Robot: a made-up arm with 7 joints.
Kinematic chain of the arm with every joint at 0, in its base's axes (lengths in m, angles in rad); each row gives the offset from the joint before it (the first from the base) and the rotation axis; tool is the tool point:
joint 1: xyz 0 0.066 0 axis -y
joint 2: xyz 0 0.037 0 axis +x
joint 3: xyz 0 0 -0.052 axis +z
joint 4: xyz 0 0 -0.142 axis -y
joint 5: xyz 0 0 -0.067 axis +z
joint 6: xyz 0 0 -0.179 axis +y
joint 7: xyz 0 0 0 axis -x
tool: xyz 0 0 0
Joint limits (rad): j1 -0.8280..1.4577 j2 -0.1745..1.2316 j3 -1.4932..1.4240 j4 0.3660..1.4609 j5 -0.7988..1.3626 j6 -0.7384..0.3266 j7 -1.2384..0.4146
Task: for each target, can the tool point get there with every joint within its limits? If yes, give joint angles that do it. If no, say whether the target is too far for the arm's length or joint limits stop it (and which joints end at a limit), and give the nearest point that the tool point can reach.
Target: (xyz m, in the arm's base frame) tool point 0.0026 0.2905 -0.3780
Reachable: yes | joints -0.1762 0.1858 1.0337 0.5786 0.6950 -0.5690 -0.9900
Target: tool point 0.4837 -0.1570 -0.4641
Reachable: no: too far | nearest point 0.2911 -0.0535 -0.2793 | short by 0.286 m
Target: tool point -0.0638 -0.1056 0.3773
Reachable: no: joint limits stop it (at a limit: joint 1, joint 2, joint 4) | nearest point 0.2179 -0.0606 0.1855 | short by 0.344 m
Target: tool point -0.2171 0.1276 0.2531
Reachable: no: joint limits stop it (at a limit: joint 1, joint 2, joint 4) | nearest point -0.0739 0.3703 0.1780 | short by 0.292 m
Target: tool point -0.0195 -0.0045 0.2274
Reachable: no: joint limits stop it (at a limit: joint 1, joint 2, joint 4) | nearest point 0.2217 -0.0444 0.1942 | short by 0.247 m
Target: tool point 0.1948 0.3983 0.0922
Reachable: yes | joints 0.8133 0.9480 0.4964 1.1900 -0.1859 -0.2803 -0.0258
